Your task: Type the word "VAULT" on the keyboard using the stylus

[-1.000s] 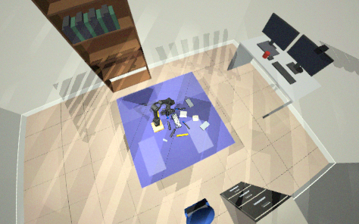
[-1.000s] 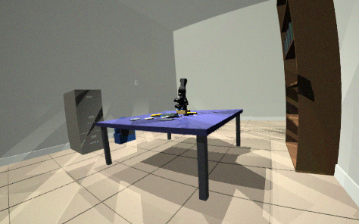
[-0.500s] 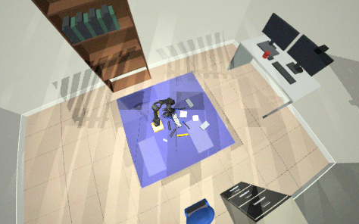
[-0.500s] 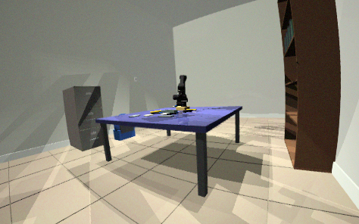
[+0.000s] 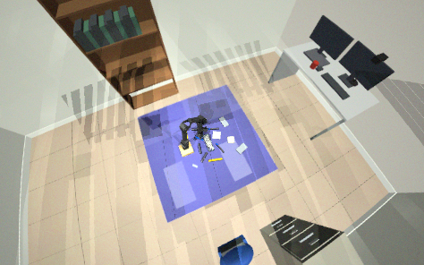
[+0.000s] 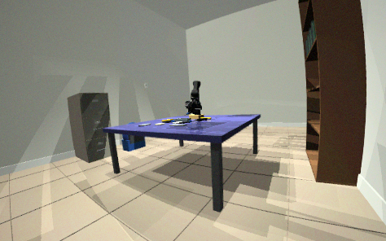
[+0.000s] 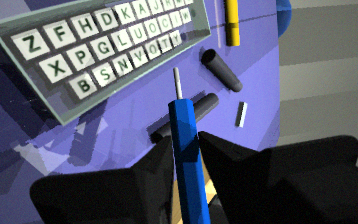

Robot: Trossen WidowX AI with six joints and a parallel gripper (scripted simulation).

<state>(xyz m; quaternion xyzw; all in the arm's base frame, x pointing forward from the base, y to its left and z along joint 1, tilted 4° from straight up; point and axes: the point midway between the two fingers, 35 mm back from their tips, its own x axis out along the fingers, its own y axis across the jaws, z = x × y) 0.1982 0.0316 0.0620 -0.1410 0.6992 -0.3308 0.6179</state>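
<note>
Now: the white paper 200 mm ahead of my gripper tip, 80 mm below it and 10 mm to the left of it. The rest, counted from my gripper tip: blue stylus (10 mm to the right, 10 mm ahead); then yellow pen (260 mm to the right, 70 mm below, 70 mm ahead).
</note>
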